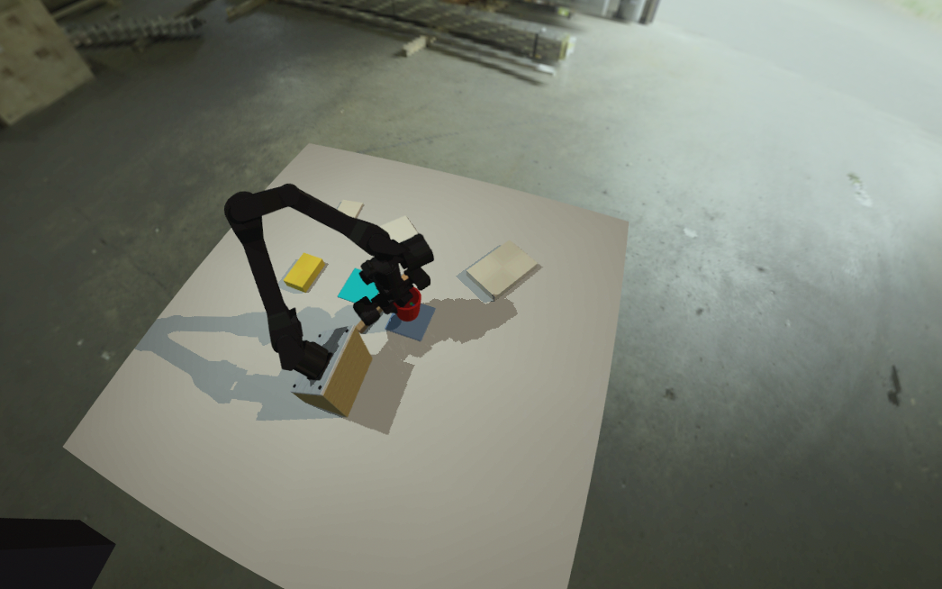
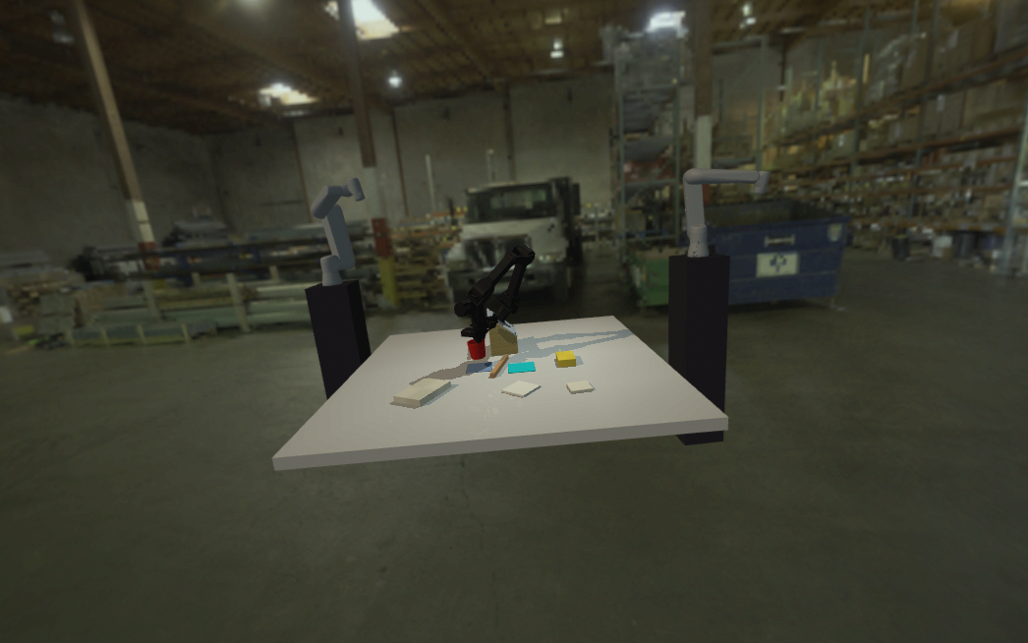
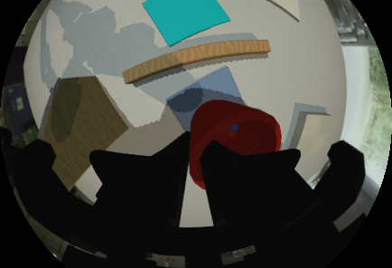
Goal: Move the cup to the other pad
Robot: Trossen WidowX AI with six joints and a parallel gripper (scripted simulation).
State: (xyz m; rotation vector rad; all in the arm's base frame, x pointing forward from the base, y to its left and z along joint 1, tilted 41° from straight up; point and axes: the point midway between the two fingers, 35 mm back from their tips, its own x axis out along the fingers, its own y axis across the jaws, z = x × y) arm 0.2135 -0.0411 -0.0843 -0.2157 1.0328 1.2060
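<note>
Now: the blue marble 40 mm ahead of my gripper tip, 30 mm to the right of it and 20 mm below it. From my gripper tip the other things lie so: red cup: 30 mm ahead, 20 mm to the right; then blue pad: 30 mm ahead, 20 mm to the right, 90 mm below; then wooden bar: 50 mm ahead, 70 mm to the left, 80 mm below.
</note>
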